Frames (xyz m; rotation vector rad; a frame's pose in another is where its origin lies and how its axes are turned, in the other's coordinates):
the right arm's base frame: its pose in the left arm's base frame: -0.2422 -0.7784 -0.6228 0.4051 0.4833 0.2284
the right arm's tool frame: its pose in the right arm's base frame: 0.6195 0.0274 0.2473 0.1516 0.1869 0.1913
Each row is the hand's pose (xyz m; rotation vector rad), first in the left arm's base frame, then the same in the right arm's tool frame.
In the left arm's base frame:
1: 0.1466 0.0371 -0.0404 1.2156 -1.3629 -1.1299
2: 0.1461 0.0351 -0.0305 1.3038 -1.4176 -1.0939
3: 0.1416 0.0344 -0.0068 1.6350 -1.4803 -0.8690
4: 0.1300 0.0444 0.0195 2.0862 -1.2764 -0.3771
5: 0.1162 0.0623 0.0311 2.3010 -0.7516 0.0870
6: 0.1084 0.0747 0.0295 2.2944 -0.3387 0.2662
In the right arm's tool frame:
1: -0.1023 0.9527 -0.0249 0.9023 -2.3217 -0.5170
2: -0.1081 0.9574 -0.0181 0.9771 -2.3538 -0.4211
3: -0.1221 0.9724 -0.0054 1.2171 -2.3077 -0.0412
4: -0.1368 0.9985 0.0002 1.4646 -1.9187 0.5001
5: -0.1423 1.0219 -0.0080 1.5143 -1.3108 0.7755
6: -0.1407 1.0317 -0.0188 1.4744 -0.9190 0.7782

